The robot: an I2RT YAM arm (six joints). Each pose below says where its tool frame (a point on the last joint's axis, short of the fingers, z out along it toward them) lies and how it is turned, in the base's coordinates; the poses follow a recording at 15 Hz.
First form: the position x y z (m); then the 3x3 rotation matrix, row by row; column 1 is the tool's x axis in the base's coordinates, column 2 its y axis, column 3 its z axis. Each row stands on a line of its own.
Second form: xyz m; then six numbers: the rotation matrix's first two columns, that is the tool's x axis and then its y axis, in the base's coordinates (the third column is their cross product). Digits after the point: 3 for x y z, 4 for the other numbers.
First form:
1:
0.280 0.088 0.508
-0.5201 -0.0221 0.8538
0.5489 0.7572 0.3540
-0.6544 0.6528 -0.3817
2:
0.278 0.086 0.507
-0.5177 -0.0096 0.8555
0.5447 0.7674 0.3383
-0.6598 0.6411 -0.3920
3:
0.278 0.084 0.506
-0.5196 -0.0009 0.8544
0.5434 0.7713 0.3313
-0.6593 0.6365 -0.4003
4:
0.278 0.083 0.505
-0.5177 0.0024 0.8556
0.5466 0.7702 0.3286
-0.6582 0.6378 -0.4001
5:
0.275 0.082 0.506
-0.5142 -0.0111 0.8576
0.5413 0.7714 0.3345
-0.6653 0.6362 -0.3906
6:
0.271 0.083 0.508
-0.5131 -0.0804 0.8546
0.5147 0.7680 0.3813
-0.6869 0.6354 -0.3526
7:
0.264 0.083 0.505
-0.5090 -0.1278 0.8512
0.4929 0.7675 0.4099
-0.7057 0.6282 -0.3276
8:
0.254 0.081 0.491
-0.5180 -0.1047 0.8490
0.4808 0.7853 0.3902
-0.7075 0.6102 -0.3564
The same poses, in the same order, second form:
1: 0.280 0.088 0.508 -0.5201 0.5489 -0.6544 -0.0221 0.7572 0.6528
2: 0.278 0.086 0.507 -0.5177 0.5447 -0.6598 -0.0096 0.7674 0.6411
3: 0.278 0.084 0.506 -0.5196 0.5434 -0.6593 -0.0009 0.7713 0.6365
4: 0.278 0.083 0.505 -0.5177 0.5466 -0.6582 0.0024 0.7702 0.6378
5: 0.275 0.082 0.506 -0.5142 0.5413 -0.6653 -0.0111 0.7714 0.6362
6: 0.271 0.083 0.508 -0.5131 0.5147 -0.6869 -0.0804 0.7680 0.6354
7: 0.264 0.083 0.505 -0.5090 0.4929 -0.7057 -0.1278 0.7675 0.6282
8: 0.254 0.081 0.491 -0.5180 0.4808 -0.7075 -0.1047 0.7853 0.6102
